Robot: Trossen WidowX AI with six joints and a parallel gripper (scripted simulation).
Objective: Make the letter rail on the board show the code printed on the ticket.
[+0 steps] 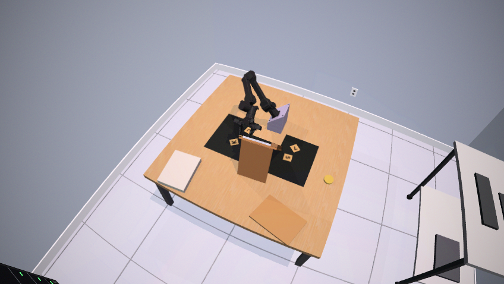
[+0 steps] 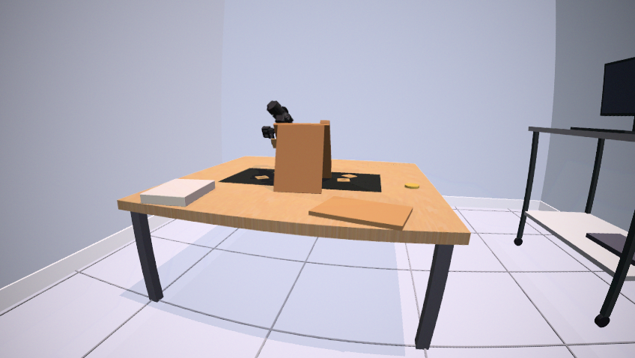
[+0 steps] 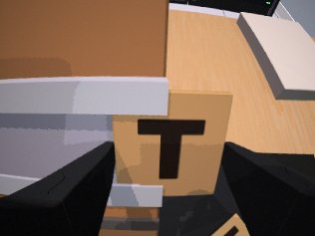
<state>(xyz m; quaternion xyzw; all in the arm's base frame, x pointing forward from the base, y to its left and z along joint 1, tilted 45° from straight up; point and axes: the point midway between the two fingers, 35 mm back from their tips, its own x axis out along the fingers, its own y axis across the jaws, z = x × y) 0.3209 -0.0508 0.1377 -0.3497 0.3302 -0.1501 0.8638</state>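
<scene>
Now: gripper tip 150 mm to the right of the white ticket, 80 mm above it and 50 mm past it. Round my gripper tip: thin panel 410 mm ahead, 370 mm to the left, 170 mm below; white slab 360 mm to the right, 300 mm ahead, 160 mm below.
</scene>
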